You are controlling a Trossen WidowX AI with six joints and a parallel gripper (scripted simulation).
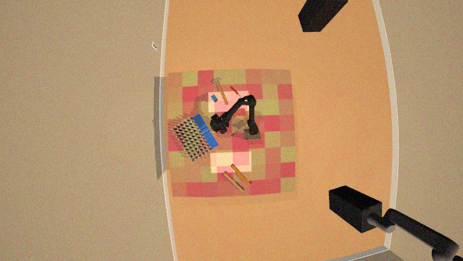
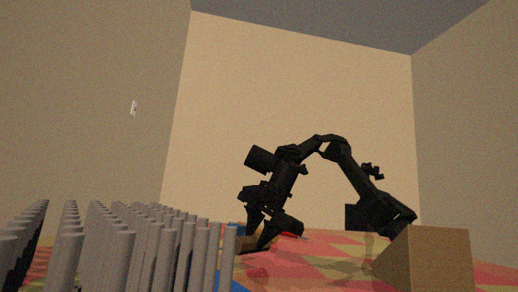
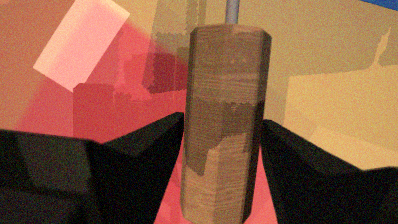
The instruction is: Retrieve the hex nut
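Now: gripper tip 120 mm short of the blue taped strip, 50 mm to the right of it and 40 mm above it. The rest, counted from my gripper tip: red screwdriver (260 mm to the right, 250 mm behind, 30 mm below); then blue block (250 mm to the right, 20 mm below, 20 mm behind); then hook tool (100 mm ahead, 40 mm to the left).
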